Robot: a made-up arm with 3 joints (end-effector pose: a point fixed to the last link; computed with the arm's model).
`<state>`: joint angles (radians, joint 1 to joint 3).
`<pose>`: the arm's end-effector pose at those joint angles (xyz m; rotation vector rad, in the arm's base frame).
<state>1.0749 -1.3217 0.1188</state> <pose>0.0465 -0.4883 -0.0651 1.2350 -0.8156 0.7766</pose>
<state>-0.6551 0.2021 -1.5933</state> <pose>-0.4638 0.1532 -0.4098 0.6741 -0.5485 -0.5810</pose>
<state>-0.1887 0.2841 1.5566</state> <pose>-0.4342 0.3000 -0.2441 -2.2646 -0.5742 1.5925</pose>
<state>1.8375 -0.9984 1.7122</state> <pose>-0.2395 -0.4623 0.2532 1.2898 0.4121 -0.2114</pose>
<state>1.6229 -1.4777 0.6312</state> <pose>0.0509 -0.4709 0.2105 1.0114 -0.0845 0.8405</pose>
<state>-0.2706 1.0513 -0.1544</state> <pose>-0.5719 0.1042 -0.2586 0.9388 0.4811 -1.5118</pose>
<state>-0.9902 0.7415 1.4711</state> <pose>-0.4336 0.4811 0.0422 -1.3179 -1.1457 1.5745</pose>
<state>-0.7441 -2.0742 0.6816</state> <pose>0.0364 0.4888 -0.2195 -2.3426 1.2824 -0.8508</pose>
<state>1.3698 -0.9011 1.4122</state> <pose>-0.2133 -0.4635 -0.0381 1.6359 0.1840 -0.0910</pose>
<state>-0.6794 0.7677 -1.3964</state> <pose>-0.4753 0.1179 -0.3376 0.7550 0.0746 -0.5385</pose>
